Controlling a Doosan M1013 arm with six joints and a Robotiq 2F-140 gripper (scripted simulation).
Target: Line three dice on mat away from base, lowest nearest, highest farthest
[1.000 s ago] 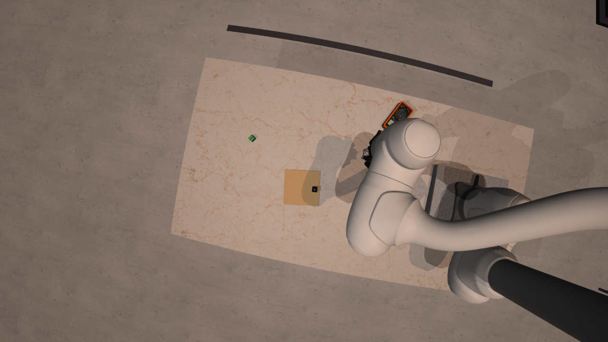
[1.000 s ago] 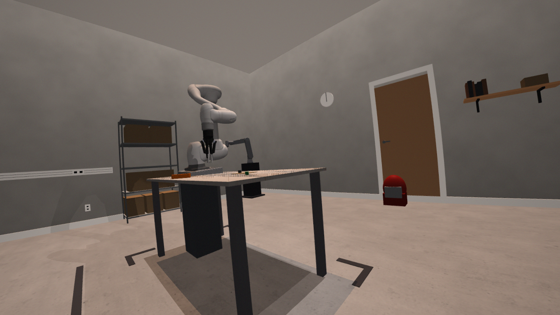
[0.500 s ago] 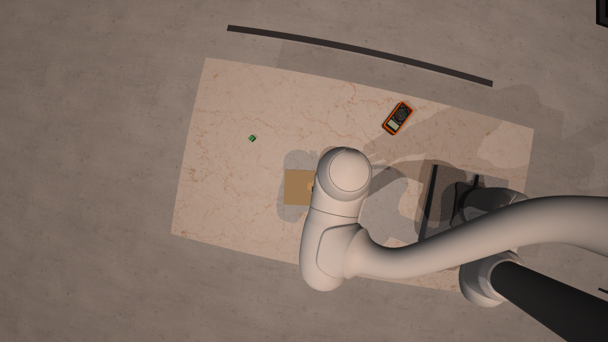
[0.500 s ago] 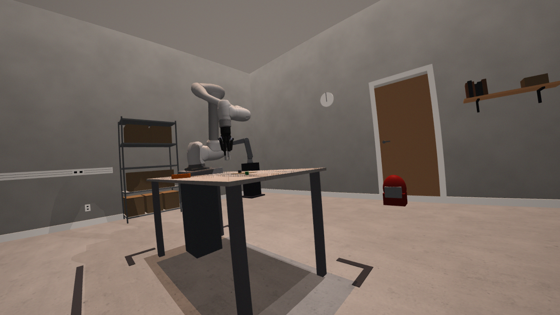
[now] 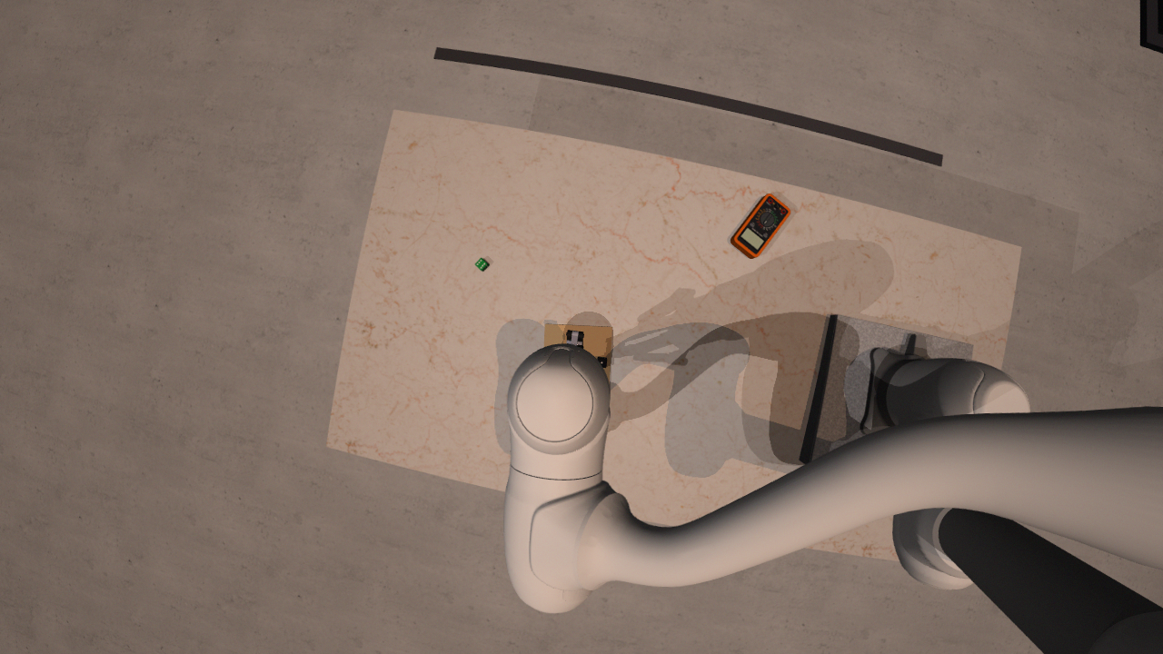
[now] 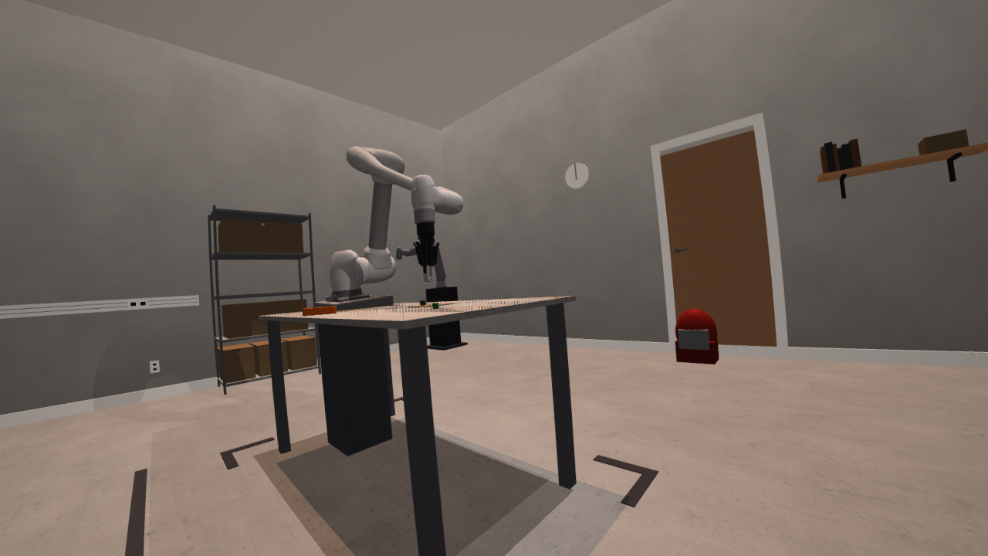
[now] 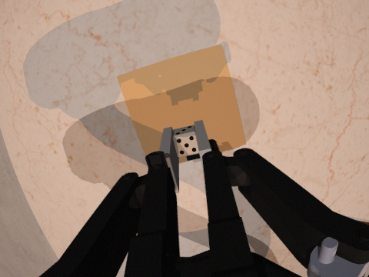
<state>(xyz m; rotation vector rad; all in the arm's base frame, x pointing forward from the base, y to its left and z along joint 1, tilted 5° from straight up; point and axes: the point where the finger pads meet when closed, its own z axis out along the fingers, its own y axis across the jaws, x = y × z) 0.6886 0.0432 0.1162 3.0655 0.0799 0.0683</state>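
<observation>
Now: hand 14 cm above the mat. From my hand the other things lie so: black die (12 cm below, 5 cm behind); then white die (2 cm below); then green die (23 cm ahead, 16 cm to the right, 13 cm below).
</observation>
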